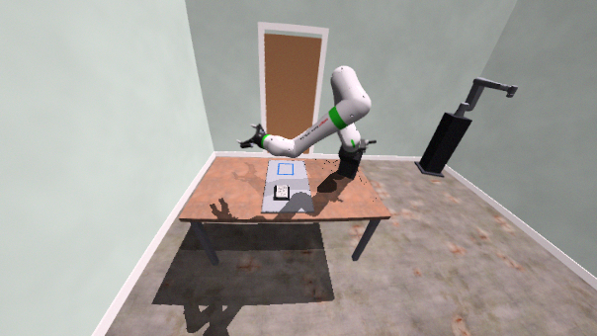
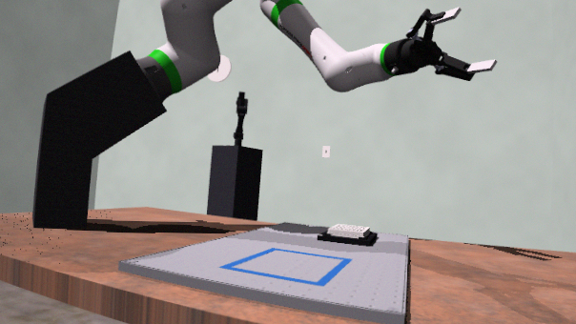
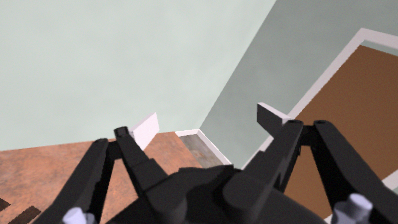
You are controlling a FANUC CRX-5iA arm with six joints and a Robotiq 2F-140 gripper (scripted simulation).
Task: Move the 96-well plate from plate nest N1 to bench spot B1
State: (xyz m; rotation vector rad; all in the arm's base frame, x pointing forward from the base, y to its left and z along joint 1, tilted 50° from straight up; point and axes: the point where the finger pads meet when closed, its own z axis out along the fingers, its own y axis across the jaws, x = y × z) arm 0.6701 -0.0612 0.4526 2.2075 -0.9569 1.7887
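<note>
Now: hand 27 cm past the white 96-well plate, 2 cm to the right of it and 44 cm above it. Round my hand: black plate nest: 27 cm behind, 2 cm to the left, 45 cm below.
</note>
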